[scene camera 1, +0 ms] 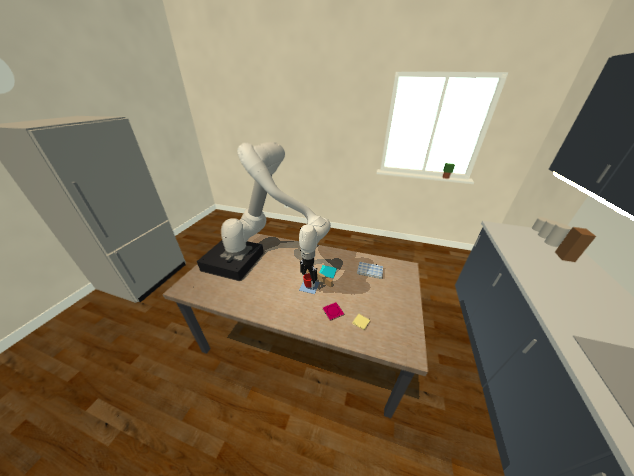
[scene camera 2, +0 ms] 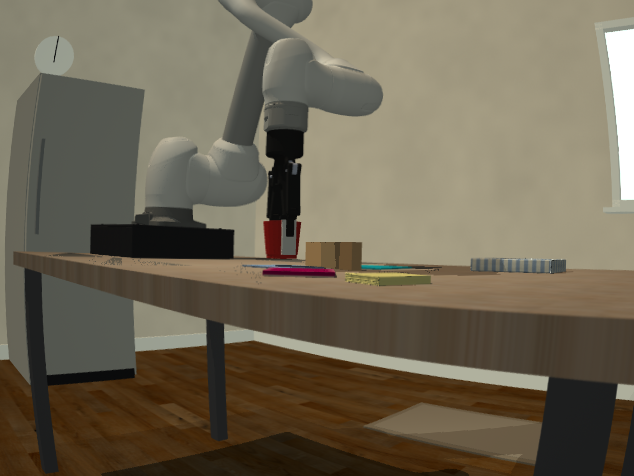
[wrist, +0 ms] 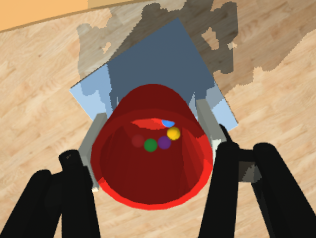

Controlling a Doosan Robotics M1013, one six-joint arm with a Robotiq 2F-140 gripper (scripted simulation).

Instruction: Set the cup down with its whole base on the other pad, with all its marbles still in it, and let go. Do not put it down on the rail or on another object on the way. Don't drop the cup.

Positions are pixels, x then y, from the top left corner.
Labels:
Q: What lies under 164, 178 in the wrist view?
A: A red cup.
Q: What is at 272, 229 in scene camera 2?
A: A red cup.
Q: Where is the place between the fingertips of my gripper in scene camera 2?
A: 281, 254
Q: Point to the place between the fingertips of my gripper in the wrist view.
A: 153, 121

